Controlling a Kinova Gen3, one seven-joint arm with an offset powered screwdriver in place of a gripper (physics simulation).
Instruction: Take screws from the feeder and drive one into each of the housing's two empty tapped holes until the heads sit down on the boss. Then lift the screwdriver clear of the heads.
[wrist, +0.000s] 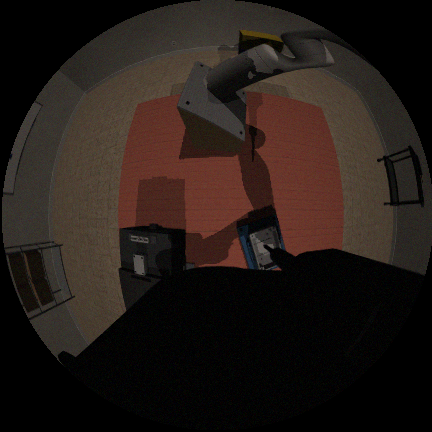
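The feeder (171, 245) is a black box at the lower left of the wrist view, with a small light plate on its front part. The light grey housing (257, 240) sits in a blue tray (244, 244), right of the feeder and below the middle of the view. My screwdriver (266, 246) reaches in from the lower right as a dark silhouette. Its thin tip shows over the housing. Whether the tip touches the housing or carries a screw is too small and dark to tell. The two tapped holes and any screw heads cannot be made out.
The arm's grey base plate (207, 102) stands on the red table top (305, 165) at the upper middle, with the arm's lower links (235, 75) beside it. A yellow box (260, 36) is behind them. The dark tool body (225, 340) hides the lower part of the view.
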